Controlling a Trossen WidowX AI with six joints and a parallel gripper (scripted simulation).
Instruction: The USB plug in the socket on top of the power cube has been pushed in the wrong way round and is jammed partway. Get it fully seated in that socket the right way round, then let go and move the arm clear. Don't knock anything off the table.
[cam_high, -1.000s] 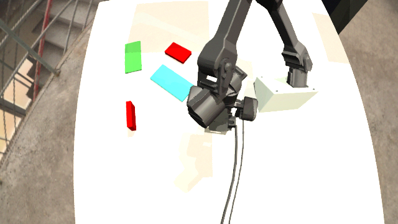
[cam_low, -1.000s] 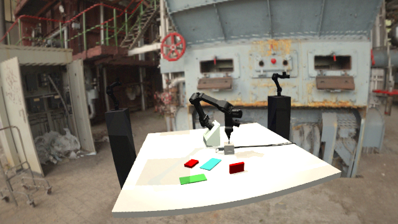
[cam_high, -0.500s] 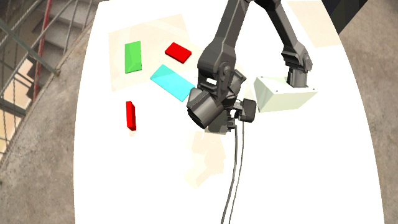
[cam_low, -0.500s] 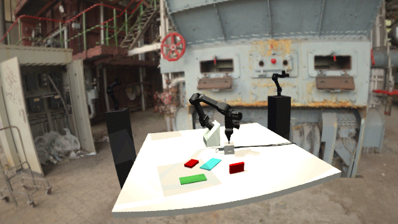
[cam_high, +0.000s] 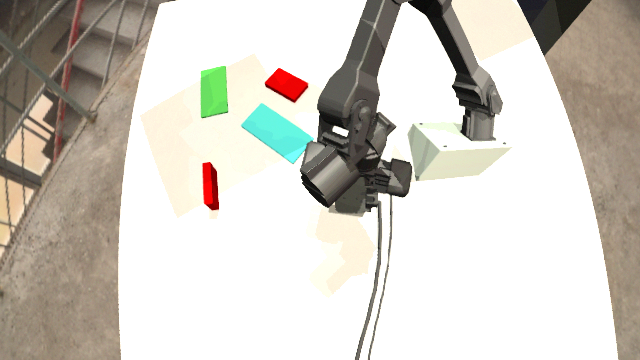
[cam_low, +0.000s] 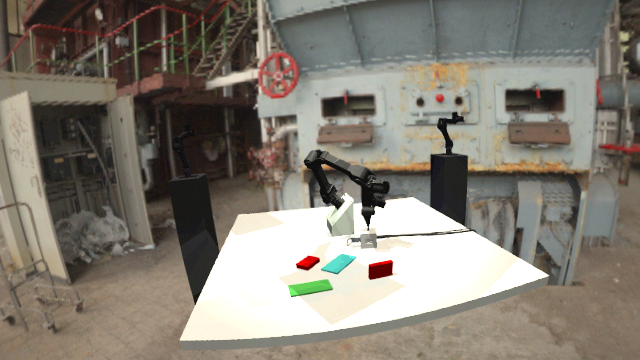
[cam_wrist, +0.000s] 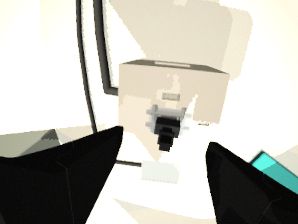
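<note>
My gripper tip is now 2 cm above the dark USB plug. From my gripper tip the other things lie so: green flat block 32 cm ahead, 31 cm to the right, 10 cm below; then cyan plate 17 cm to the right, 15 cm ahead, 10 cm below.
</note>
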